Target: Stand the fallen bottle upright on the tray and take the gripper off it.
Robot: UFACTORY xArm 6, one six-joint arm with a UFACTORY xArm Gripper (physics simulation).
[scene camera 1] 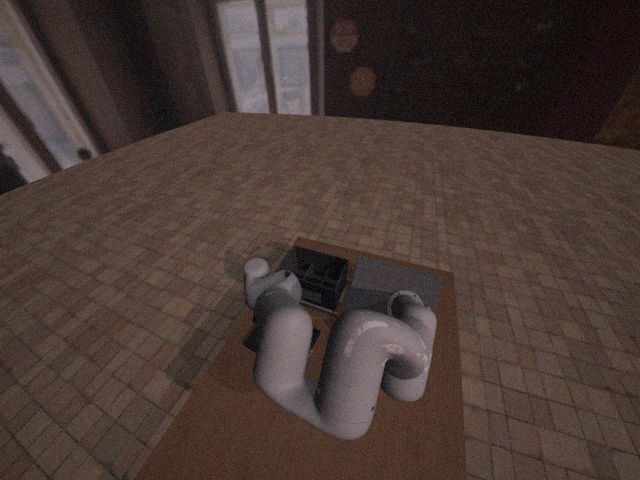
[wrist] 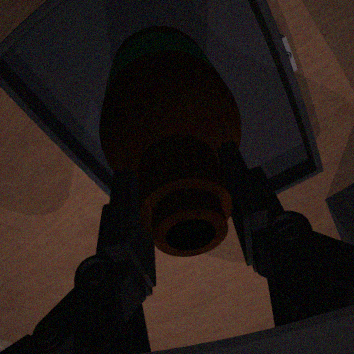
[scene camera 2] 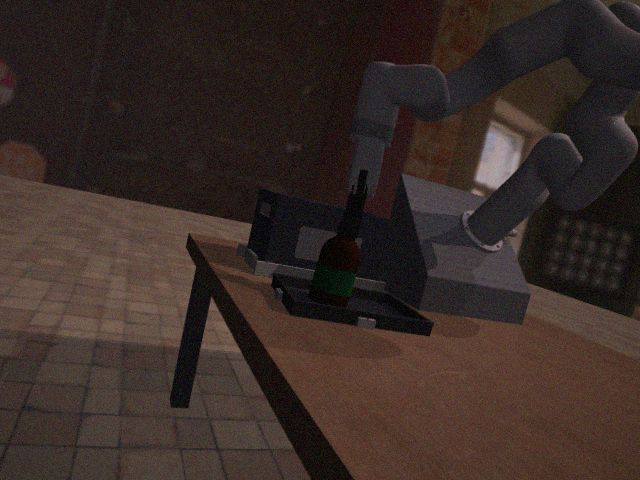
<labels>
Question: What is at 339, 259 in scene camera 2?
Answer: A brown bottle.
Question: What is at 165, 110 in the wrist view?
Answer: A brown bottle.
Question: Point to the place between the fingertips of the gripper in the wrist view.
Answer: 181, 181
</labels>
